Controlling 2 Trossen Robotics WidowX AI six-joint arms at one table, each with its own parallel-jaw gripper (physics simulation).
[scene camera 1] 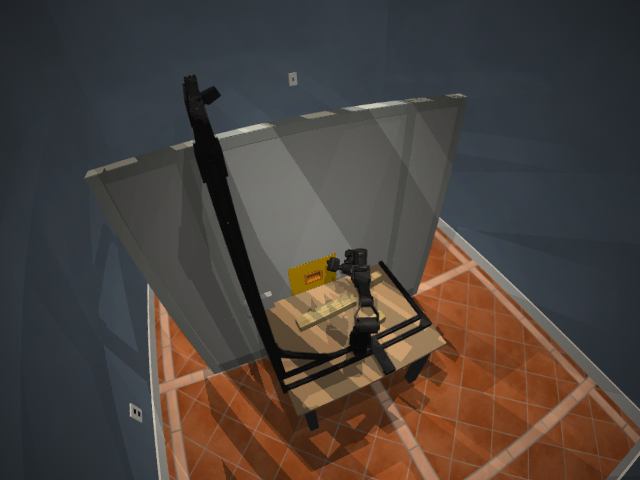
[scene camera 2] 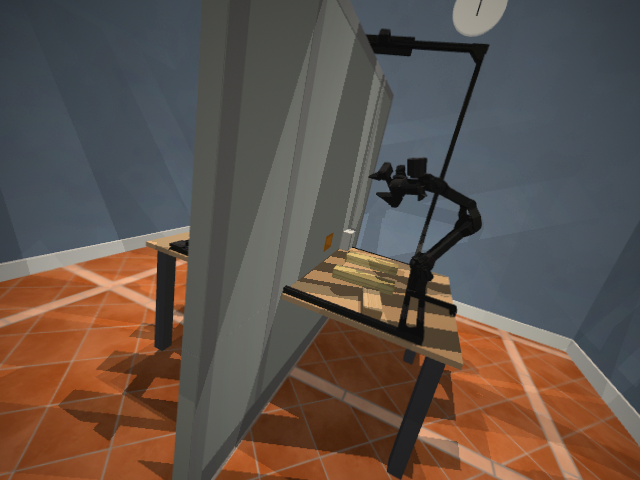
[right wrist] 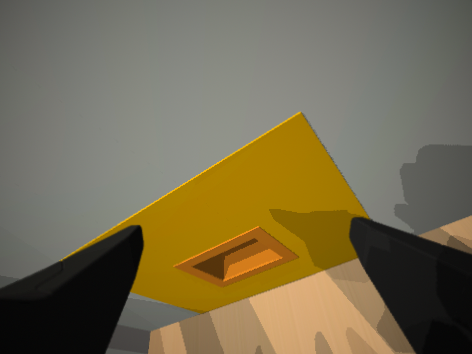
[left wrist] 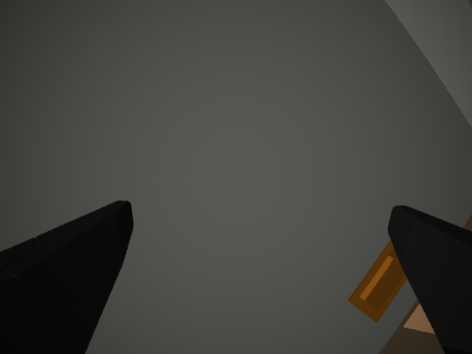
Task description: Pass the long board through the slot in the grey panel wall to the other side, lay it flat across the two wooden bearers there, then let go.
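Seen in the pictures: left gripper, between the fingertips: [scene camera 2: 372,185] [left wrist: 263,216]; right gripper, between the fingertips: [right wrist: 248,231]; left arm's base, origin of its link: [scene camera 2: 416,289]; right arm's base, origin of its link: [scene camera 1: 359,350].
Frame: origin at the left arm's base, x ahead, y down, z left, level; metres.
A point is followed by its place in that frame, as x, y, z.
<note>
The grey panel wall [scene camera 1: 310,180] @[0.482, -0.635, -0.017] [scene camera 2: 258,206] @[0.432, -0.310, 0.605] [left wrist: 225,125] @[0.432, -0.359, -0.037] [right wrist: 150,100] @[0.482, -0.244, 0.032] stands between the tables. Its orange-rimmed slot [scene camera 1: 306,280] @[0.485, -0.067, -0.079] [scene camera 2: 326,242] @[0.452, -0.056, -0.074] [left wrist: 365,309] @[0.430, -0.074, 0.007] [right wrist: 280,245] @[0.484, -0.070, 0.010] is empty. A long pale wooden piece [scene camera 1: 325,313] @[0.680, -0.020, -0.062] lies on the right arm's table. In scene camera 2, two long pale pieces, one nearer [scene camera 2: 363,279] @[0.209, -0.012, 0.114] and one farther [scene camera 2: 372,261] @[0.219, -0.019, -0.119], and a shorter piece [scene camera 2: 372,301] @[0.139, -0.019, 0.288] lie on the left arm's table. I cannot tell board from bearers for certain. My left gripper [scene camera 2: 373,184] @[0.284, -0.378, 0.008] [left wrist: 263,216] @[0.284, -0.378, 0.008] is open, above the table, facing the wall. My right gripper [right wrist: 248,231] @[0.545, -0.196, 0.050] is open and empty, facing the slot.
A yellow panel [scene camera 1: 295,273] @[0.484, -0.145, -0.130] [right wrist: 250,190] @[0.483, -0.153, 0.032] surrounds the slot on the right arm's side. Black frame masts [scene camera 1: 222,201] @[0.897, -0.909, -0.360] [scene camera 2: 454,139] @[0.027, -0.638, -0.340] rise beside the tables [scene camera 1: 330,395] [scene camera 2: 447,320]. Smaller pale pieces lie partly hidden near the right arm.
</note>
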